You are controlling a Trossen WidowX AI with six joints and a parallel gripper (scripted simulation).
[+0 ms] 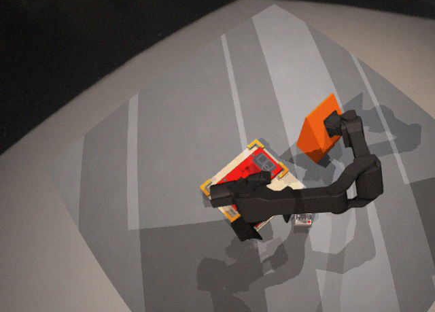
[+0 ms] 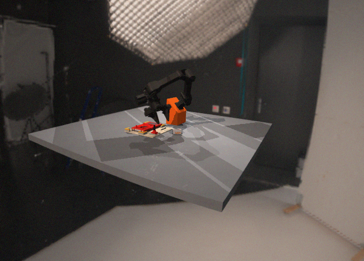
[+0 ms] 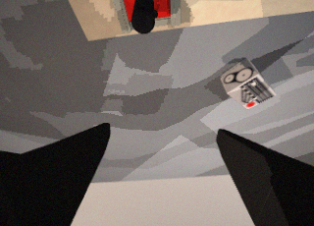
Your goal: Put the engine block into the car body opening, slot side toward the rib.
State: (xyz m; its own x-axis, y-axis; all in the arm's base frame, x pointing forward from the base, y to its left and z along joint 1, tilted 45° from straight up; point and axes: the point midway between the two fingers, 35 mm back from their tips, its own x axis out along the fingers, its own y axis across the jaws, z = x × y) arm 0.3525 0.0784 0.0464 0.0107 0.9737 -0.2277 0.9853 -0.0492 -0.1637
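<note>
Now: gripper tip 10 cm past the engine block, 7 cm above it and 3 cm to the right of it. From my gripper tip the other things lie so: beige board (17 cm to the right, 7 cm below, 5 cm behind).
</note>
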